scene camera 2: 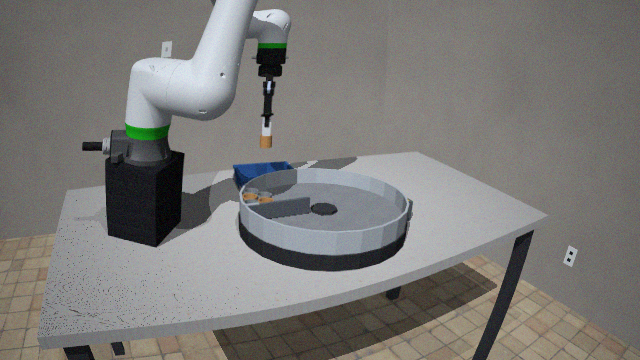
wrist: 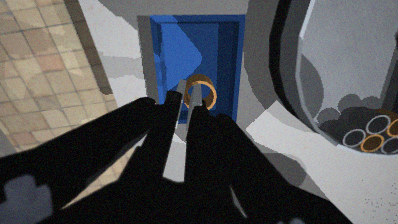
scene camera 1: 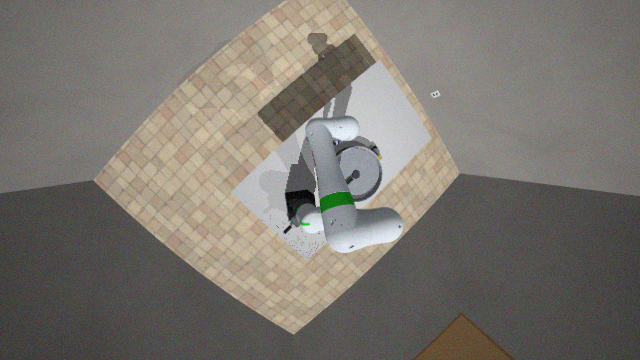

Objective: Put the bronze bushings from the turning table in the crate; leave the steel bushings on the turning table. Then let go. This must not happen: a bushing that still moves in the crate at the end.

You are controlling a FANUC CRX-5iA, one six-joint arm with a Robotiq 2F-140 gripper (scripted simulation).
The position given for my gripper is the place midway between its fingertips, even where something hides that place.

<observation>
I see my gripper (scene camera 2: 266, 136), a blue crate (scene camera 2: 248, 171) and a turning table (scene camera 1: 359, 164).
My gripper shows as well in the wrist view (wrist: 188, 92). The blue crate is seen too in the wrist view (wrist: 184, 45). The turning table shows as well in the wrist view (wrist: 341, 69).
</observation>
